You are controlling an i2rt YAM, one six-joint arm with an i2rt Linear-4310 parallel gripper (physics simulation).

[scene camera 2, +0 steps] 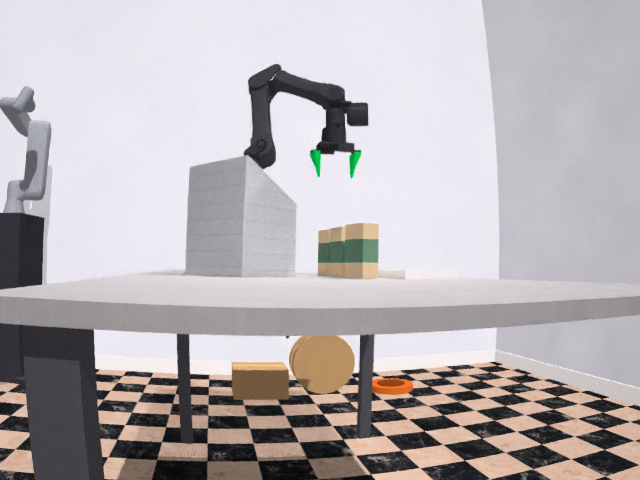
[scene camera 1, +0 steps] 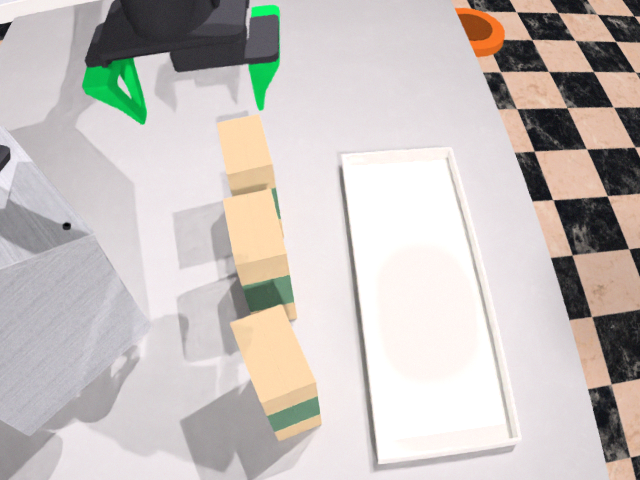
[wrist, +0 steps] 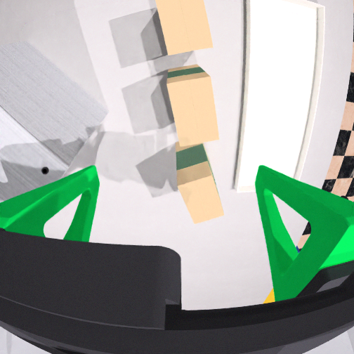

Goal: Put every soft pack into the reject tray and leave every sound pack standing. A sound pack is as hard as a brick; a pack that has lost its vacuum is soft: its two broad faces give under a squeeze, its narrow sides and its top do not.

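Frame: origin at the arm's base, x right, y ahead, z up, level; centimetres.
Where they show: gripper, fingertip midpoint: (scene camera 2: 335, 177) (scene camera 1: 201, 111); arm's base, link origin: (scene camera 2: 242, 185).
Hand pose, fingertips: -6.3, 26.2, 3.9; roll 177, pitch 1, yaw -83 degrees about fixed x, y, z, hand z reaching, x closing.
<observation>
Each offset is from my fingertips to the top centre of the thing, as dx, dy, dz. Level surfaces: height alone.
Three tan packs with green bands stand upright in a row: the far pack @(-10.1, -0.2, -14.6) (scene camera 1: 244, 146) (scene camera 2: 323, 252) (wrist: 185, 25), the middle pack @(+0.8, +2.5, -14.6) (scene camera 1: 255, 227) (scene camera 2: 337, 251) (wrist: 194, 109) and the near pack @(+13.9, +5.7, -14.6) (scene camera 1: 276, 356) (scene camera 2: 361, 250) (wrist: 201, 197), which is turned a little. The frames do not show which are soft. The white reject tray @(-0.4, +20.3, -26.4) (scene camera 1: 403, 206) (scene camera 2: 429, 274) (wrist: 280, 100) lies to their right and holds no pack. My gripper (scene camera 1: 201, 115) (scene camera 2: 335, 176) (wrist: 176, 174) is open and empty, pointing down, well above the height of the pack tops.
The big grey base block (scene camera 1: 67, 330) (scene camera 2: 240, 222) (wrist: 50, 95) stands left of the row. The table @(dz -28.6) (scene camera 1: 310, 56) (scene camera 2: 320, 297) ends beyond the tray's right side. An orange ring (scene camera 1: 491, 47) (scene camera 2: 392, 390), a brown box (scene camera 2: 260, 382) and a round tan object (scene camera 2: 324, 364) are down at the floor.
</observation>
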